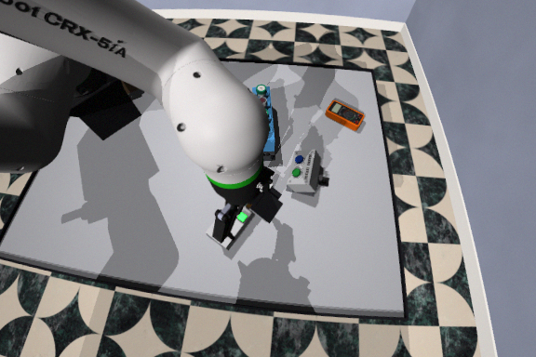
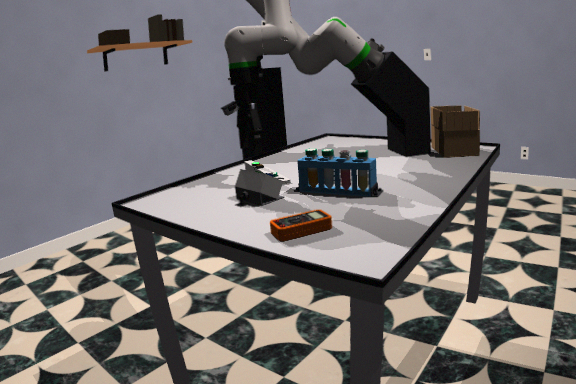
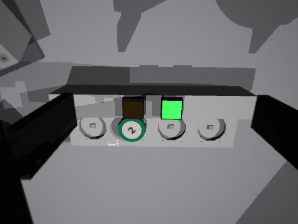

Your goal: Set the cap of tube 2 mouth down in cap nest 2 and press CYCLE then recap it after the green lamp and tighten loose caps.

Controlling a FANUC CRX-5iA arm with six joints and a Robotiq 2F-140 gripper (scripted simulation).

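Right now the cap is 20 mm behind my hand, 60 mm to the left of it and 90 mm below it. Round my hand: green ready key 140 mm ahead, 120 mm to the left, 40 mm below; then blue cycle key 150 mm ahead, 160 mm to the left, 40 mm below; then key housing 160 mm ahead, 140 mm to the left, 50 mm below.
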